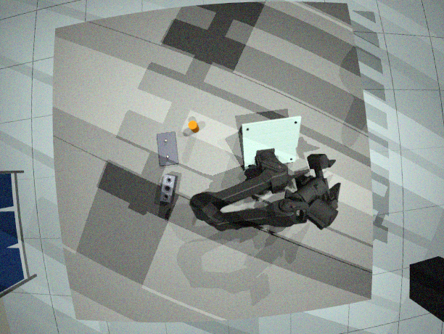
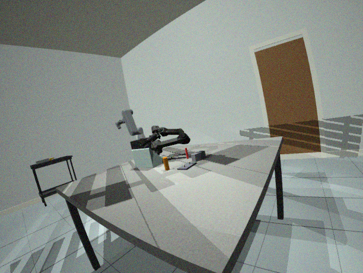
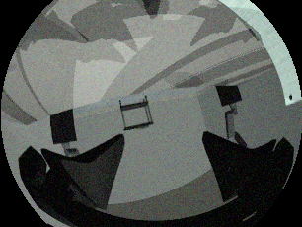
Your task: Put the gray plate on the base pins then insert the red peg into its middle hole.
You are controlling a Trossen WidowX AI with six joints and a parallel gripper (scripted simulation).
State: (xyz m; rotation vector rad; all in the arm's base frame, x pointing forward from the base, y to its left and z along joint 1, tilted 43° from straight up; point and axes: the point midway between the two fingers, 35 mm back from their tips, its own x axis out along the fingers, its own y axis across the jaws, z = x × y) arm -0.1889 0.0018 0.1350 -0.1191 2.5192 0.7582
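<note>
The gray plate lies 58 cm ahead of my gripper tip, 9 cm below it and 2 cm to the right of it. The rest, counted from my gripper tip: base (57 cm ahead, 16 cm to the right, 12 cm below); red peg (46 cm ahead, 9 cm below, 2 cm to the left); orange cylinder (45 cm ahead, 22 cm to the right, 9 cm below).
</note>
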